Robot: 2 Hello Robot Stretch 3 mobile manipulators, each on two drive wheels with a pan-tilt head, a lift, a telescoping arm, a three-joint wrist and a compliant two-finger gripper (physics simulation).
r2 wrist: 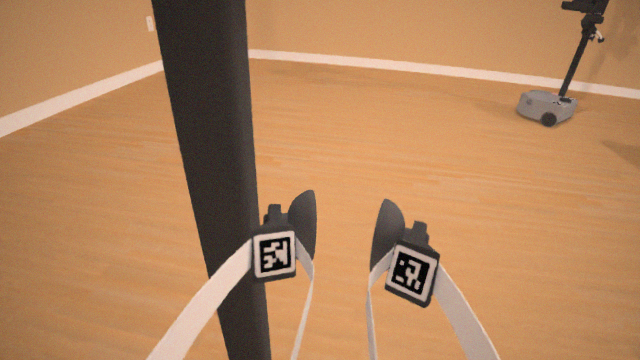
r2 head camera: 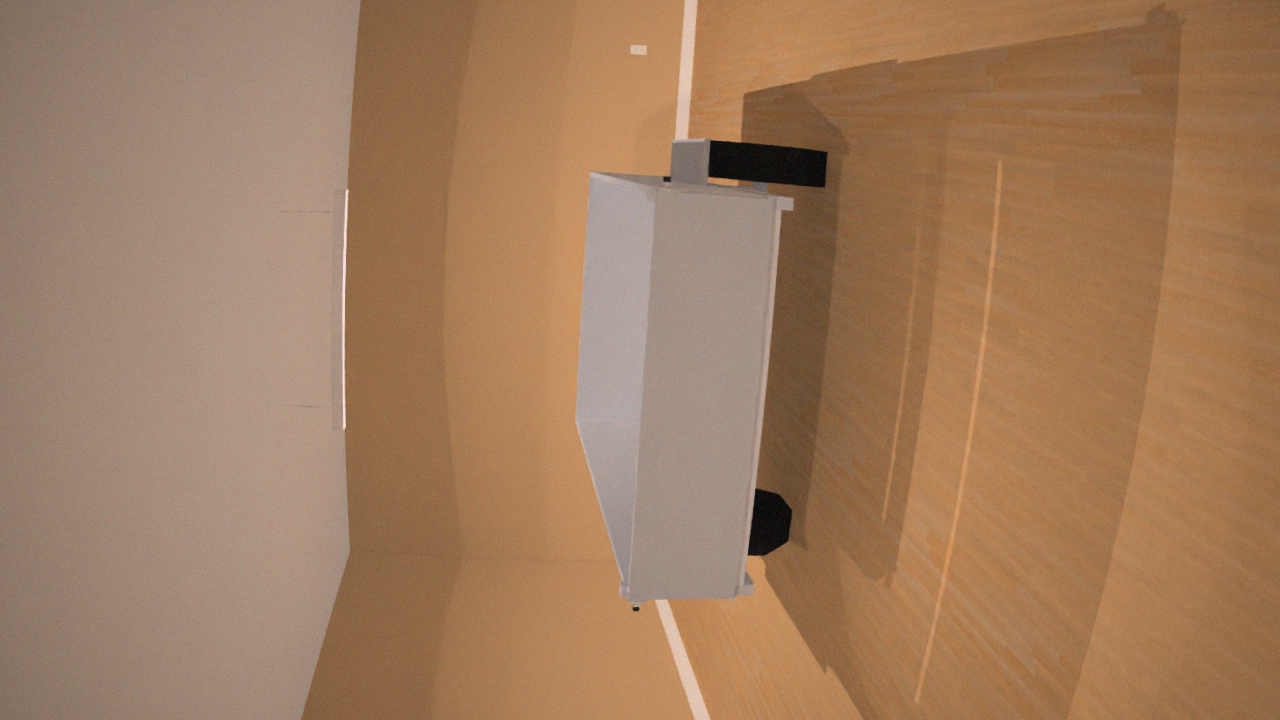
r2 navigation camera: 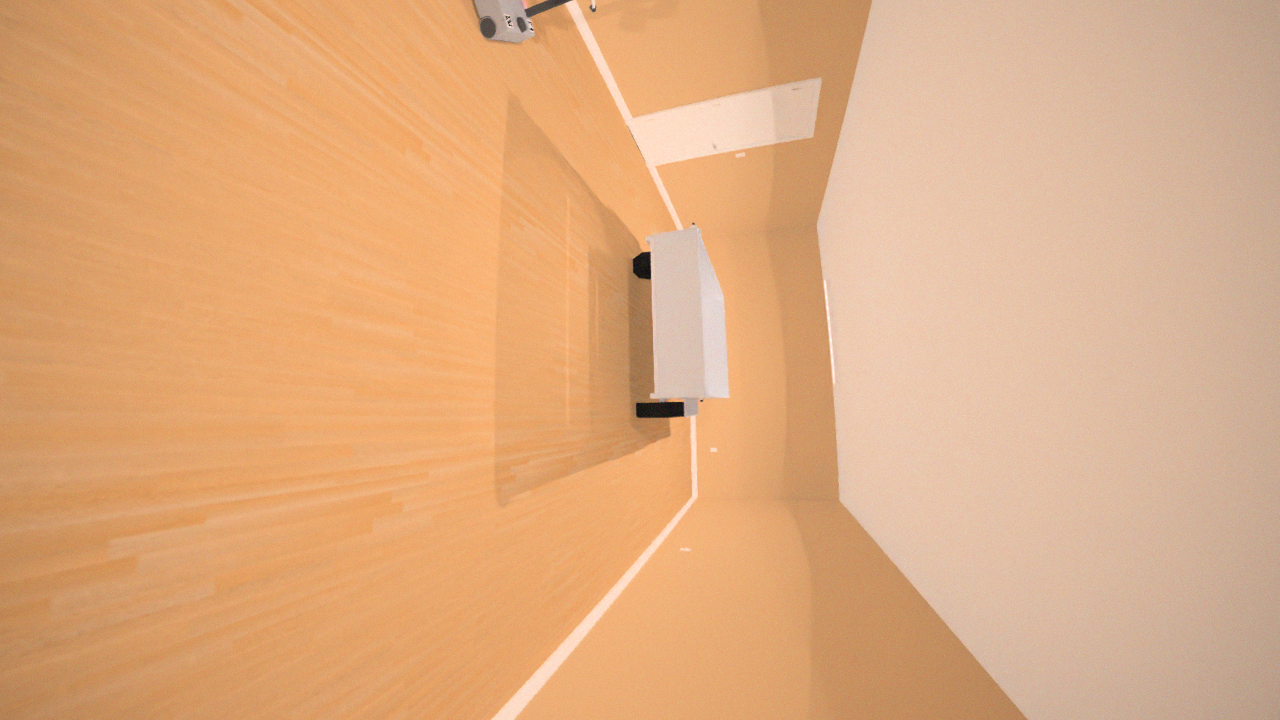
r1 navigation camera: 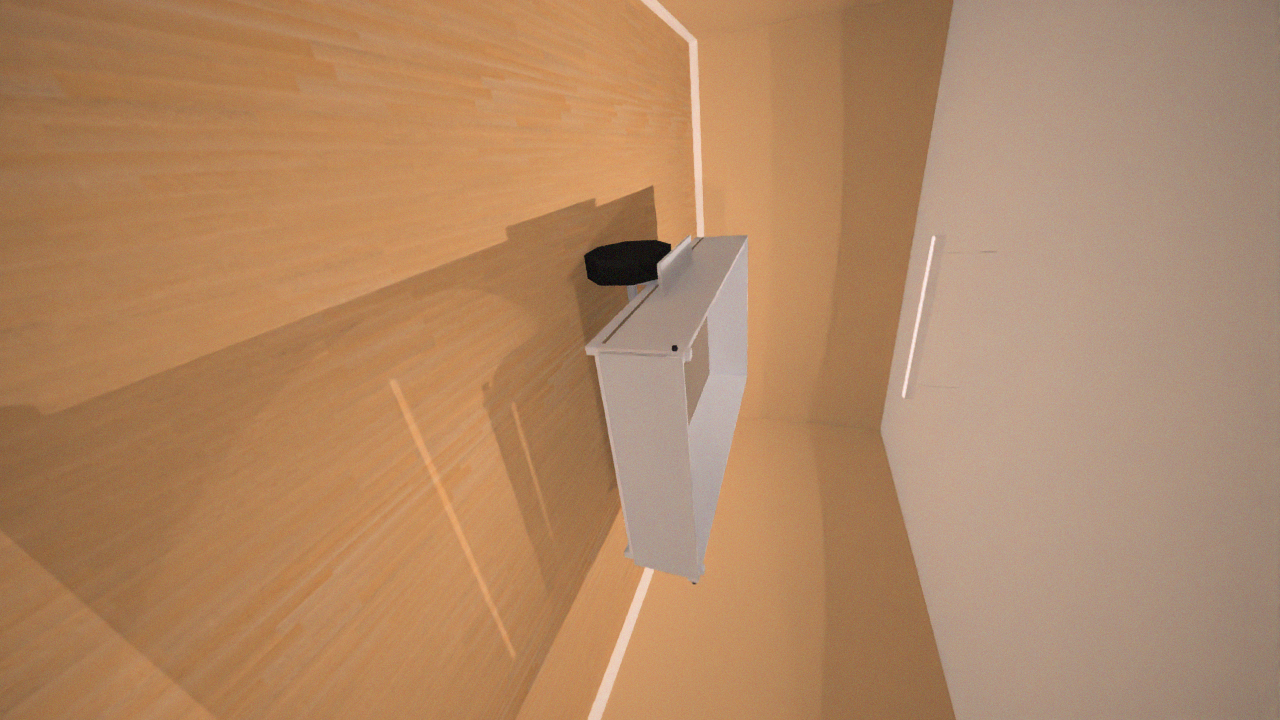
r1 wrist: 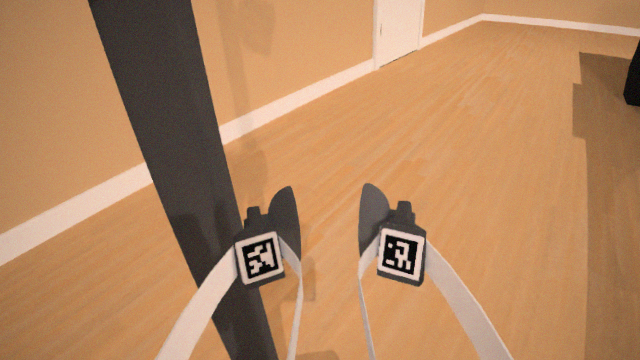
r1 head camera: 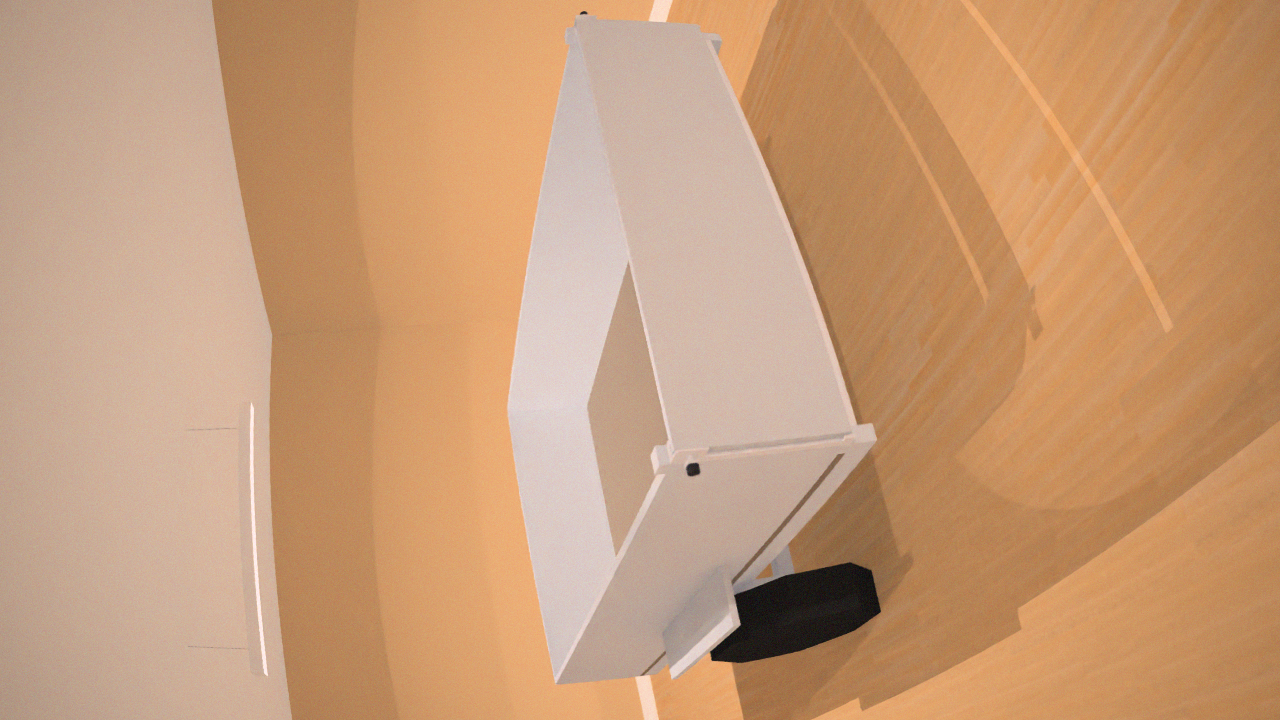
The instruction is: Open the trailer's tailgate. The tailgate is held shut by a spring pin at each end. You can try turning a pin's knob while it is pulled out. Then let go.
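The trailer's white tailgate stands upright across the end of the box. A black pin knob shows at one end. The other end's knob is small in view; how far either pin is pulled or turned cannot be told. The r1 gripper is open and empty over the floor, away from the tailgate. The r2 gripper is open and empty over the floor; the tailgate does not show in the r2 wrist view.
Black wheels stand at the trailer's sides, with fenders above them. The other robot's grey base stands near a wall. A white door is in that wall. Dark masts stand beside the grippers.
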